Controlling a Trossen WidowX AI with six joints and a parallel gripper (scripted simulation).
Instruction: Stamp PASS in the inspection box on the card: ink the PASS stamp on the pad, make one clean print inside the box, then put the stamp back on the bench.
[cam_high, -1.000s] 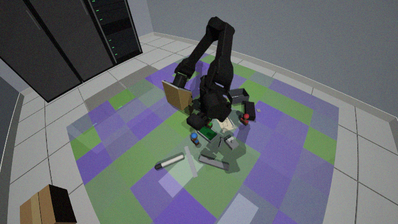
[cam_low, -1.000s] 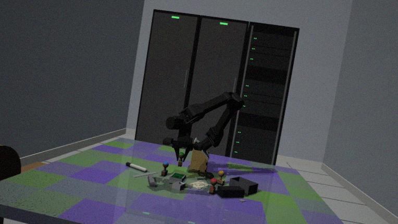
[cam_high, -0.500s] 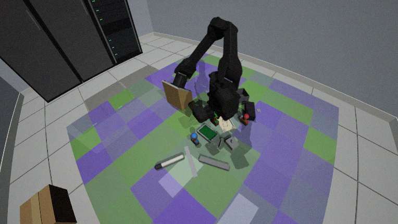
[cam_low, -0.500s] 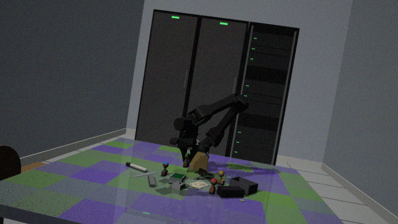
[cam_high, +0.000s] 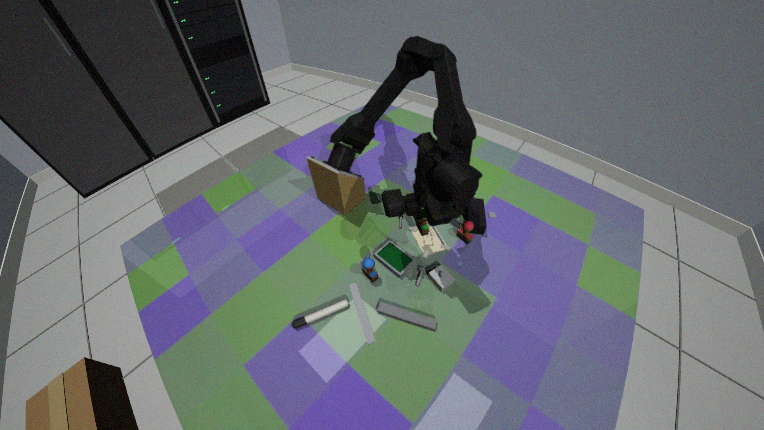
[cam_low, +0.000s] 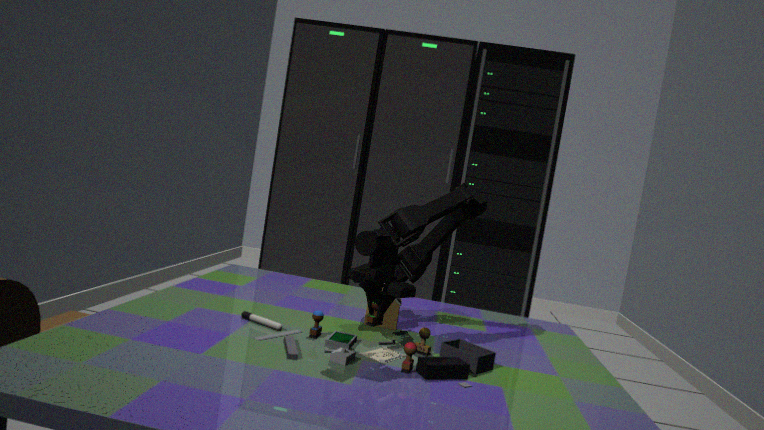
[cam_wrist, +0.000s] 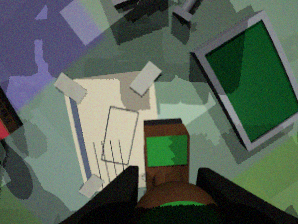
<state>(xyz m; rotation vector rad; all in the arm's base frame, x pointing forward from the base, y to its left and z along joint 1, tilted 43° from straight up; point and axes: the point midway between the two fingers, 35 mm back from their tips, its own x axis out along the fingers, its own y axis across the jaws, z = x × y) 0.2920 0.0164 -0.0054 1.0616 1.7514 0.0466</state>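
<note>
Right now the pale card is 4 cm to the left of my gripper tip and 9 cm below it. From my gripper tip the other things lie so: green ink pad 2 cm behind, 8 cm to the right, 9 cm below; then green-knobbed stamp right at my gripper tip; then small white block 10 cm ahead, 5 cm to the right, 7 cm below.
</note>
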